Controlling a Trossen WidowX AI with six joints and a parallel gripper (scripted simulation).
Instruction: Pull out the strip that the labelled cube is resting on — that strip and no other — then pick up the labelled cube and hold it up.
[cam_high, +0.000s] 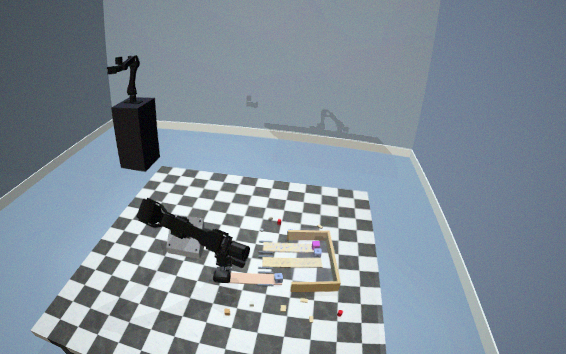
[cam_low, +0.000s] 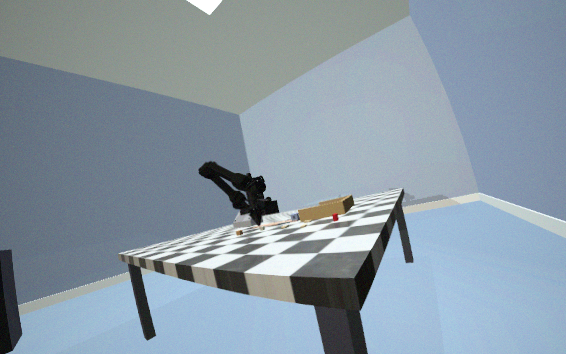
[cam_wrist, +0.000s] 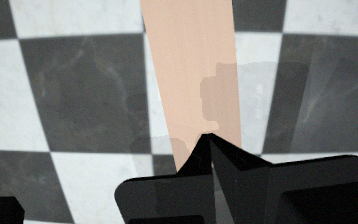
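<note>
My gripper tip is 10 cm short of the pink strip and 2 cm to the right of it.
</note>
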